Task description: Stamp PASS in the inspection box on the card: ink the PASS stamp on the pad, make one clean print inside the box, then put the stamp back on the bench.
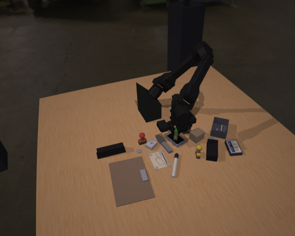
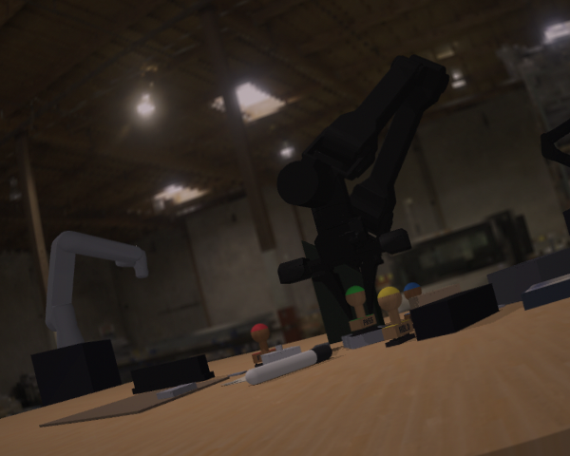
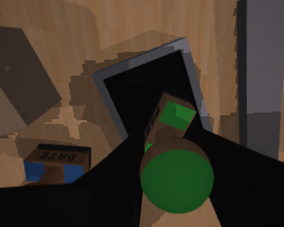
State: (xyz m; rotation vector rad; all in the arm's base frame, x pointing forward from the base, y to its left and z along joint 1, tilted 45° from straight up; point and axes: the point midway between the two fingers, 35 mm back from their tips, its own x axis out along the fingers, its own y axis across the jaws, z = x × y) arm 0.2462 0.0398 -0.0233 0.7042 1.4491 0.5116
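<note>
My gripper tip is 3 cm above the ink pad. From my gripper tip the other things lie so: green-knobbed PASS stamp: right at my gripper tip; then blue-knobbed stamp: 2 cm behind, 8 cm to the left, 2 cm below; then grey bar: 7 cm to the right, 3 cm below.
</note>
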